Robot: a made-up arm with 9 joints.
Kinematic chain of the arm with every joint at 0, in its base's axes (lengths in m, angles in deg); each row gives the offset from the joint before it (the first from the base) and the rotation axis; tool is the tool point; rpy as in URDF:
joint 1: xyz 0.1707 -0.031 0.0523 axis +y
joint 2: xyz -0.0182 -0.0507 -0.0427 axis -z
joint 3: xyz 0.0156 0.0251 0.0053 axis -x
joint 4: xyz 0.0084 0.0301 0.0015 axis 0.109 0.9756 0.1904
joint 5: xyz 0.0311 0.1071 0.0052 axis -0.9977 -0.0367 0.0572
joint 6: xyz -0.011 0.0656 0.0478 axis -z
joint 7: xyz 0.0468 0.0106 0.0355 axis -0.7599 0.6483 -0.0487
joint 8: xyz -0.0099 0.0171 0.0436 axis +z
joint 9: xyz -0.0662 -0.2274 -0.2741 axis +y
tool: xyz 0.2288 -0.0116 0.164 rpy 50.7 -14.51 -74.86
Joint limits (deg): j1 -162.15..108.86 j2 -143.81..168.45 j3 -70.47..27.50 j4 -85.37..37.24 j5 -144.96..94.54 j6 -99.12..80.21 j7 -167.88..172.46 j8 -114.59..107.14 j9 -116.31..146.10
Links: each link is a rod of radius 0.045 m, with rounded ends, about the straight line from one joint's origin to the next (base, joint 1, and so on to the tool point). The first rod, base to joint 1, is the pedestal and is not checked.
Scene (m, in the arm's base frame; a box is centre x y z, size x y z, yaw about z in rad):
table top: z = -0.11
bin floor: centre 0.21 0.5 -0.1 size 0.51 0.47 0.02 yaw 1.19
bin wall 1: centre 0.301 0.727 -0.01 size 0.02 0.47 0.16 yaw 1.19
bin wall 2: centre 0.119 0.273 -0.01 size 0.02 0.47 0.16 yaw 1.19
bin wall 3: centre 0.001 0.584 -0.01 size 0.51 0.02 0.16 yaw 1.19
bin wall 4: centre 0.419 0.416 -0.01 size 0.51 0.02 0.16 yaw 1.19
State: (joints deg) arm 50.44 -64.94 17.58 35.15 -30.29 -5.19 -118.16 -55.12 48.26
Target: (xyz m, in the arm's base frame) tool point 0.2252 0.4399 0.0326
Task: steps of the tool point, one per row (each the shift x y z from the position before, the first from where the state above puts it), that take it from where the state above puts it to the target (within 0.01 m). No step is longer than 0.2 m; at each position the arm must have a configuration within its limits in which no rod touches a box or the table.
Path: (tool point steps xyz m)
1: 0.0201 -0.0037 0.1269
2: 0.0118 -0.0523 0.1347
3: 0.0175 -0.0956 0.1215
4: 0.0394 -0.1202 0.0915
5: 0.0517 0.1450 -0.0993
6: 0.0916 0.1004 -0.1389
7: 0.0972 0.0305 -0.1590
8: 0.0720 -0.0371 -0.1511

